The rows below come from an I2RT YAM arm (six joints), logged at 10 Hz.
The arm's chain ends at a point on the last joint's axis. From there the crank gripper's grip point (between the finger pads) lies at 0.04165 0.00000 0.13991 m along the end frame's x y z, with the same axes.
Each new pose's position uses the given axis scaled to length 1; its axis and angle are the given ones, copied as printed.
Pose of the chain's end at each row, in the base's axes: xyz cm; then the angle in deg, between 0 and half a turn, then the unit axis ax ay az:
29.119, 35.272, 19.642, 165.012, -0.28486, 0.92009, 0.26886
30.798, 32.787, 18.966, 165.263, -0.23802, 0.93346, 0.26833
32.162, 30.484, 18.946, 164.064, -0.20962, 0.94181, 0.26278
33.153, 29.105, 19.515, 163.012, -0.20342, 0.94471, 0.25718
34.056, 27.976, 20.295, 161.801, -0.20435, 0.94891, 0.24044
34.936, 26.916, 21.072, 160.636, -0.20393, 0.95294, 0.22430
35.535, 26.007, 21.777, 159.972, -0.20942, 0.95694, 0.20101
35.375, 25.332, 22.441, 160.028, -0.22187, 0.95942, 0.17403
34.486, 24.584, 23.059, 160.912, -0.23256, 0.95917, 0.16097
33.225, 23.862, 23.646, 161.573, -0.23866, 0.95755, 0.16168
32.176, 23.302, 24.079, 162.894, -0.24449, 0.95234, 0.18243
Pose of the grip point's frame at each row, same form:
26.983, 41.251, 6.497, 165.012, -0.28486, 0.92009, 0.26886
28.799, 38.992, 5.905, 165.263, -0.23802, 0.93346, 0.26833
30.622, 36.769, 5.861, 164.064, -0.20962, 0.94181, 0.26278
31.937, 35.334, 6.369, 163.012, -0.20342, 0.94471, 0.25718
33.244, 33.831, 6.948, 161.801, -0.20435, 0.94891, 0.24044
34.520, 32.411, 7.554, 160.636, -0.20393, 0.95294, 0.22430
35.419, 30.898, 8.023, 159.972, -0.20942, 0.95694, 0.20101
35.395, 29.452, 8.437, 160.028, -0.22187, 0.95942, 0.17403
34.358, 28.262, 8.933, 160.912, -0.23256, 0.95917, 0.16097
32.919, 27.497, 9.511, 161.573, -0.23866, 0.95755, 0.16168
31.381, 27.389, 10.088, 162.894, -0.24449, 0.95234, 0.18243

